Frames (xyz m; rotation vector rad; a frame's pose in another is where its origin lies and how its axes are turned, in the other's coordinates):
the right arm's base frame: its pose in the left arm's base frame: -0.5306 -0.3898 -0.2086 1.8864 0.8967 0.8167
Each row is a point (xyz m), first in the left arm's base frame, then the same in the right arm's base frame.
Working: the left arm's base frame: its pose in the right arm's base frame: 0.6410 0.1834 0.1802 -1.8864 -0.8967 -0.8167

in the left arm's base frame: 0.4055 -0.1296 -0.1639
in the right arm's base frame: 0.7162 0.1895 0.6301
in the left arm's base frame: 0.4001 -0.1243 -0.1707
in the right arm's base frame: 0.7166 0.1801 0.6263
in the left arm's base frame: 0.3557 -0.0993 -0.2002
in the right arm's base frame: 0.7086 0.1331 0.5918
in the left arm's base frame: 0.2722 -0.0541 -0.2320
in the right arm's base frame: 0.6964 0.0664 0.5180
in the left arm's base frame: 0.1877 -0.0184 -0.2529
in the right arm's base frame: 0.6778 0.0127 0.4430
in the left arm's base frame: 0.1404 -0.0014 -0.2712
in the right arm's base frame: 0.6637 -0.0221 0.4050
